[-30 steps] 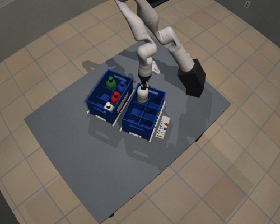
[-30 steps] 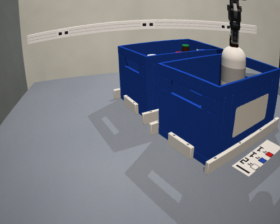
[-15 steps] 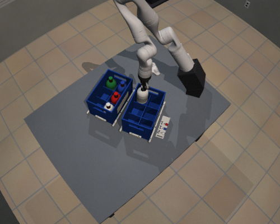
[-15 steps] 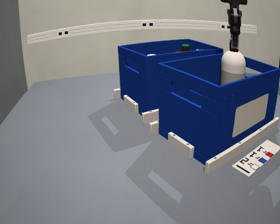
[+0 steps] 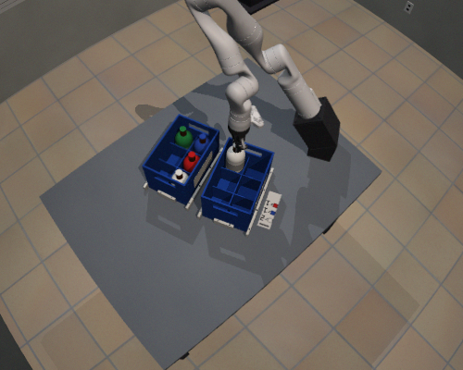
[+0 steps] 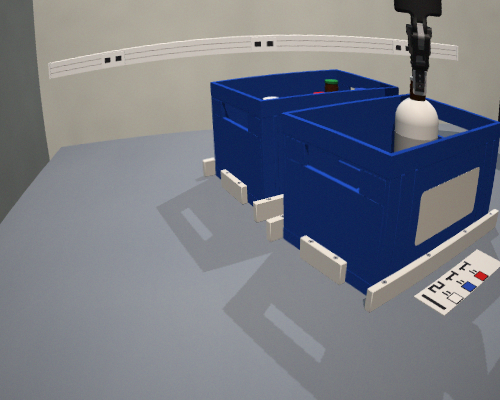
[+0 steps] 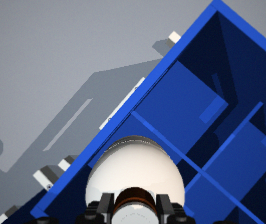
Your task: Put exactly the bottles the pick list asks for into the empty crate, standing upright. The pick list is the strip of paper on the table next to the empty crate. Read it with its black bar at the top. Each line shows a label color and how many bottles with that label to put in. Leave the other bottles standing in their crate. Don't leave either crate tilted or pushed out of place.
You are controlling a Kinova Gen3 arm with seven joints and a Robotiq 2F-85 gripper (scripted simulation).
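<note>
The white bottle lies 7 cm below my hand. Also, from my hand: green-label bottle (8 cm ahead, 22 cm to the right, 12 cm below); red-label bottle (13 cm ahead, 11 cm to the right, 12 cm below); blue-label bottle (4 cm ahead, 14 cm to the right, 12 cm below).
</note>
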